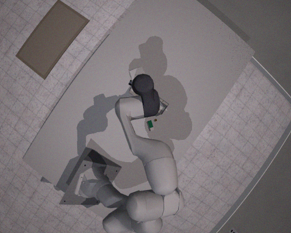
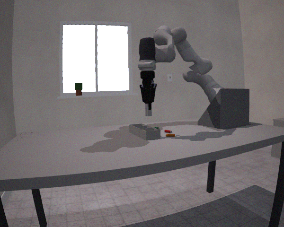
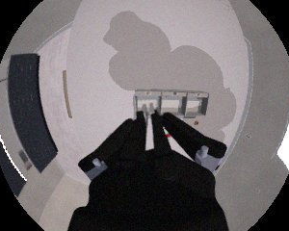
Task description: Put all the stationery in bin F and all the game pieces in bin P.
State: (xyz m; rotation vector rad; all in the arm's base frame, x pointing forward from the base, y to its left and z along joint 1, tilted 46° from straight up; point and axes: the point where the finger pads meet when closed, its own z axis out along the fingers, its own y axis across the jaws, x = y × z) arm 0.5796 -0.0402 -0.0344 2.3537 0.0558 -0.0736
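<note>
Now: hand 11 cm past the white spotted piece, 12 cm to the left of it and 15 cm above it. From my hand the other things lie so: tiny yellowish object: 11 cm behind, 19 cm to the right, 15 cm below; red piece: 16 cm behind, 5 cm to the right, 14 cm below; orange piece: 11 cm behind, 4 cm to the left, 14 cm below.
</note>
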